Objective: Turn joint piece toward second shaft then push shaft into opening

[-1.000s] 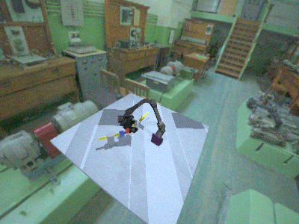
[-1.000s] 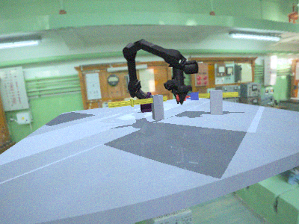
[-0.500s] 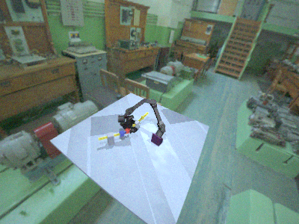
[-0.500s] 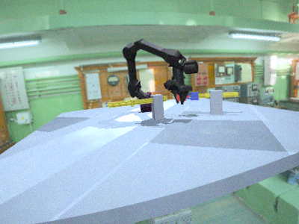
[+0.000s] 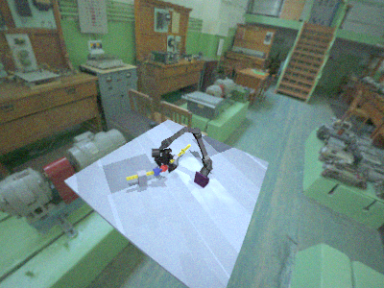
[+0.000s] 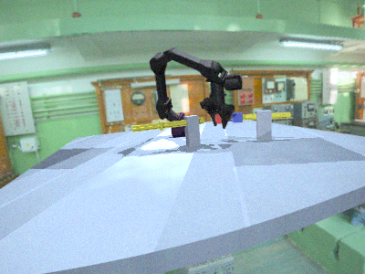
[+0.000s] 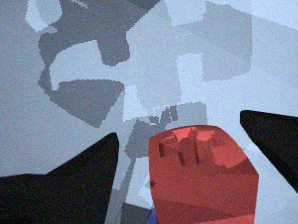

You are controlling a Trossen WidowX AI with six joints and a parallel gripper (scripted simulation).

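Right now the red joint piece is 4 cm above my gripper tip and 2 cm to the left of it.
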